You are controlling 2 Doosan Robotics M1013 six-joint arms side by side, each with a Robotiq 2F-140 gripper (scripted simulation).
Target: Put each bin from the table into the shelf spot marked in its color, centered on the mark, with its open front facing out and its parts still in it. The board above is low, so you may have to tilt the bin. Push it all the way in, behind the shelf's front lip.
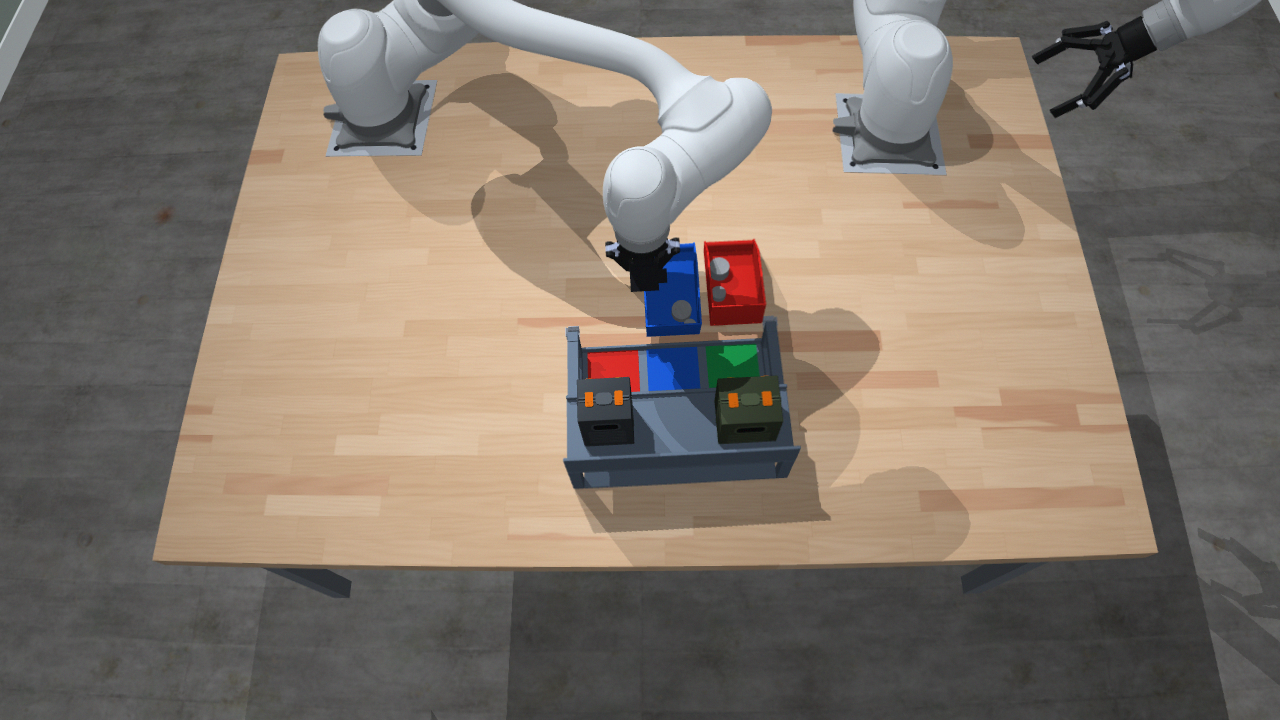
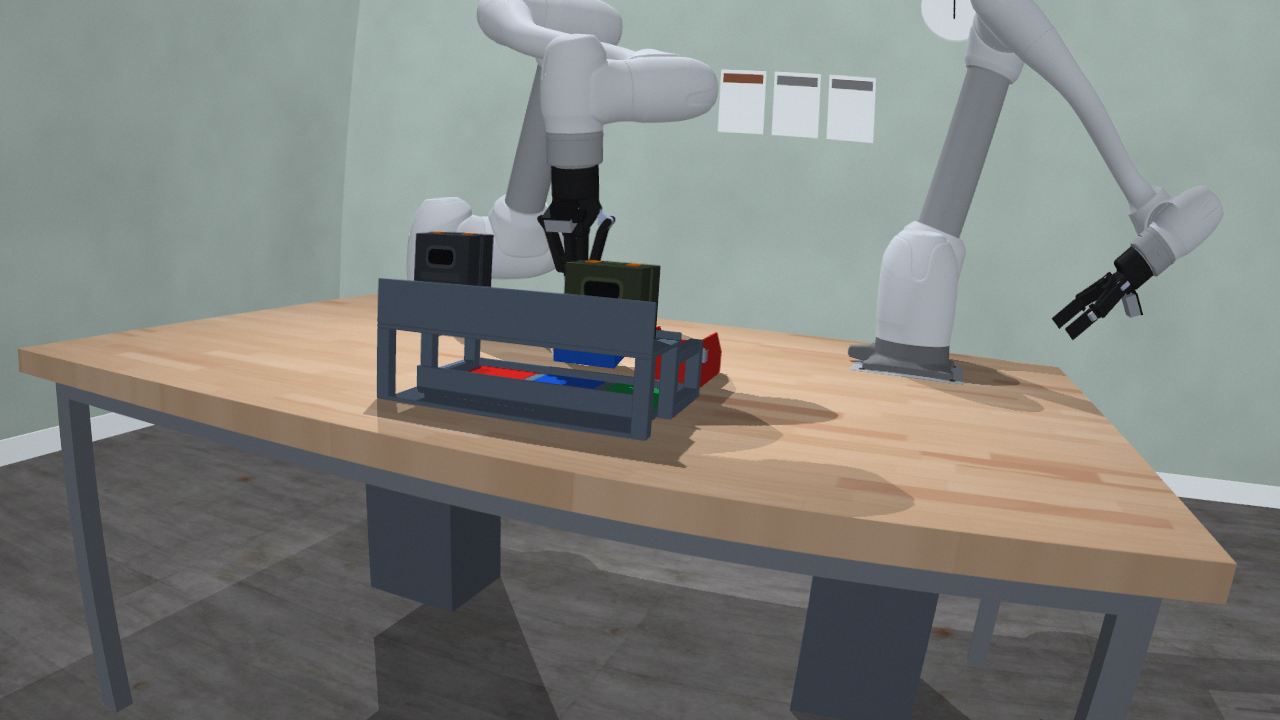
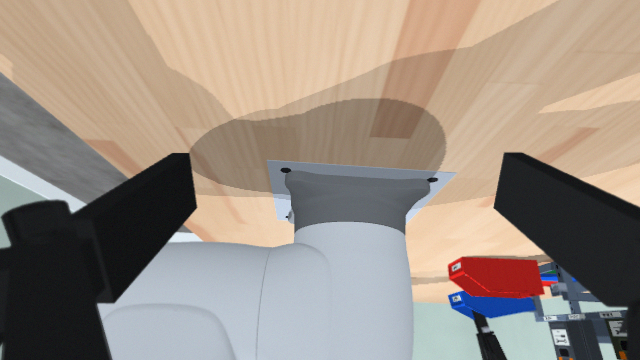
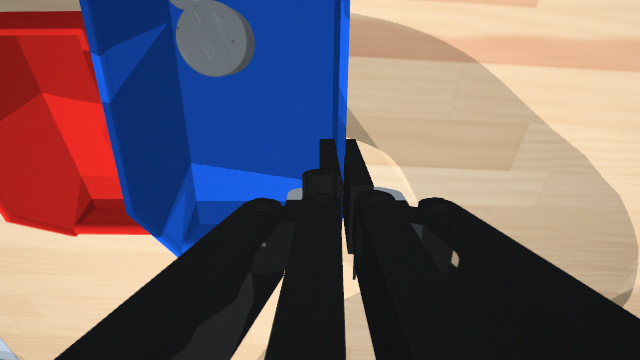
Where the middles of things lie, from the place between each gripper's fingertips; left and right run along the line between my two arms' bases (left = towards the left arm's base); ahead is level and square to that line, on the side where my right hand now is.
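With my right hand (image 1: 644, 276) I am 50 mm to the right of the blue bin (image 1: 682, 283), 10 mm short of it and 40 mm above it. The red bin (image 1: 744, 285) is 170 mm to the left of that same right hand, 50 mm behind it and 80 mm below it.
My left gripper (image 1: 1043, 86) is 66 cm to the left of the red bin and 47 cm short of it, and it is 8 cm above it. The blue bin, for its part, is 78 cm to the right of my left hand, 52 cm ahead of it and 4 cm below it.
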